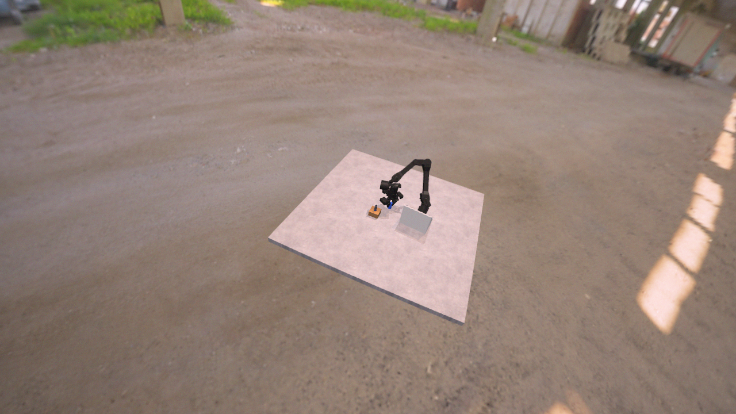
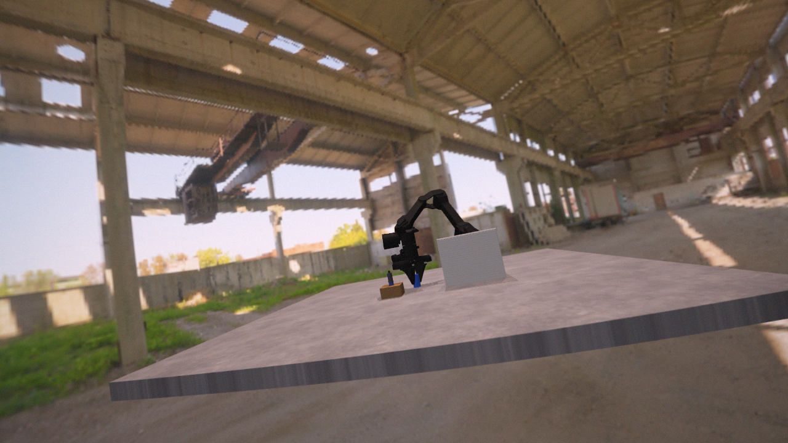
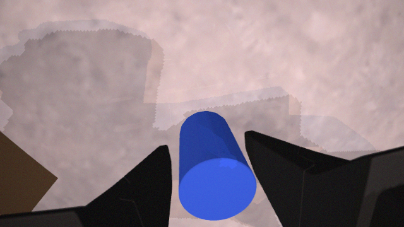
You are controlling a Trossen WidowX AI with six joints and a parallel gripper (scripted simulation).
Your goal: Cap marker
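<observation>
Right now the blue cap is 1 cm above my gripper tip. Round my gripper tip: holder block: 13 cm to the left, 7 cm ahead, 1 cm above.
</observation>
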